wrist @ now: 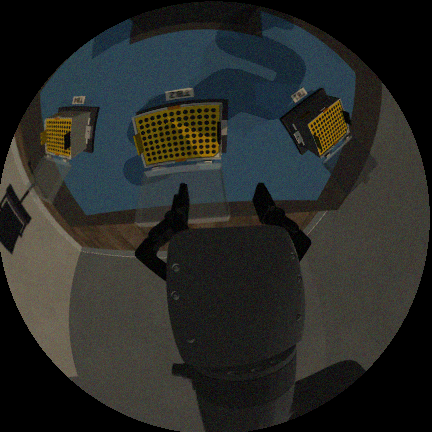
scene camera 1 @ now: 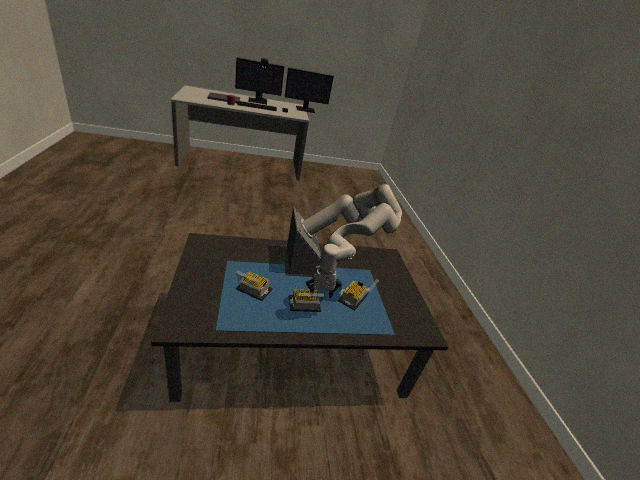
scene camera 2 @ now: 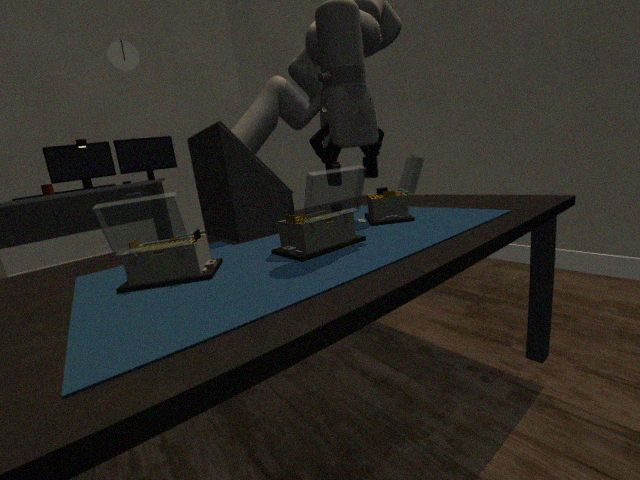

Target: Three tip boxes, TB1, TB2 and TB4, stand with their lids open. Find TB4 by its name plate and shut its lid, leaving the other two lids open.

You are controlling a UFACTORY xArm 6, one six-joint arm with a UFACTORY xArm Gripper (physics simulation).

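Places are measured from the arm's base along level axes (x left, y back, z up), in millimetres.
Pixels of known places: gripper, fingertip midpoint: [wrist: 222,190] [scene camera 1: 320,295] [scene camera 2: 353,181]; arm's base, origin of the base link: [scene camera 1: 306,229] [scene camera 2: 230,159].
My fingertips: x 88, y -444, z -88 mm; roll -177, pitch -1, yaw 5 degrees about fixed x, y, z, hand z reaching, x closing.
For each thing: its top centre in the pictures, then the offset to it from my fingertips. "spot": a spot on its surface instead. Level surfaces: height alone.
- TB4, surface spot: [scene camera 2: 166,264] spot: dy +78, dx -334, dz -85 mm
- TB2, surface spot: [scene camera 2: 329,231] spot: dy +10, dx -60, dz -83 mm
- TB1, middle of its top: [wrist: 337,130] [scene camera 2: 385,189] [scene camera 1: 356,287] dy +139, dx +203, dz -44 mm
- blue mat, its level: dz -118 mm
- dark table, its level: dz -121 mm
TB4 [scene camera 1: 254,284] [scene camera 2: 166,264] [wrist: 58,136], its small plate faintly legible in the wrist view, is the left box, with its clear lid [scene camera 2: 140,219] [wrist: 51,177] upright. TB2 [scene camera 1: 306,301] [scene camera 2: 329,231] [wrist: 178,134] is the middle box, its lid [scene camera 2: 333,187] [wrist: 183,195] open. TB1 [scene camera 1: 355,294] [scene camera 2: 387,207] [wrist: 328,128] is on the right, its lid [scene camera 1: 373,285] [scene camera 2: 411,174] open. My gripper [scene camera 1: 323,292] [scene camera 2: 353,175] [wrist: 222,190] is open and empty, above box height between the middle and right boxes, close to TB2's lid. TB4 is well off to its left.
A blue mat [scene camera 1: 248,316] [scene camera 2: 155,320] [wrist: 111,192] lies under the boxes on the dark table [scene camera 1: 201,253]. The robot's wedge-shaped stand [scene camera 1: 297,245] [scene camera 2: 214,180] rises behind TB2. A desk [scene camera 1: 197,95] with two monitors stands apart in the background.
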